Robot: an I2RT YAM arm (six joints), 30 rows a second.
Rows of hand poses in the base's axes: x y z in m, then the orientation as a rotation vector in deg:
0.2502 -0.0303 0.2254 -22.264 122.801 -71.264
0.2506 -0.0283 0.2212 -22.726 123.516 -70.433
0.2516 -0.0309 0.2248 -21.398 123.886 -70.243
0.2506 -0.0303 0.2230 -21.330 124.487 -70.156
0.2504 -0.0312 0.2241 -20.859 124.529 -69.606
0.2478 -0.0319 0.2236 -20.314 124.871 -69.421
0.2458 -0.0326 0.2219 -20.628 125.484 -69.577
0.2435 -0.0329 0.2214 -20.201 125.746 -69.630
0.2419 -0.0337 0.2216 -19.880 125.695 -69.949
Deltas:
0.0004 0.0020 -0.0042 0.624 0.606 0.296
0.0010 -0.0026 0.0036 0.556 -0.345 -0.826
-0.0010 0.0006 -0.0018 0.227 0.432 -0.260
-0.0002 -0.0009 0.0011 0.499 -0.295 -0.058
-0.0026 -0.0007 -0.0005 0.346 -0.005 -0.379
-0.0020 -0.0007 -0.0017 -0.028 0.667 -0.143
-0.0023 -0.0003 -0.0005 0.133 0.035 -0.376
-0.0016 -0.0008 0.0002 -0.151 -0.111 -0.291

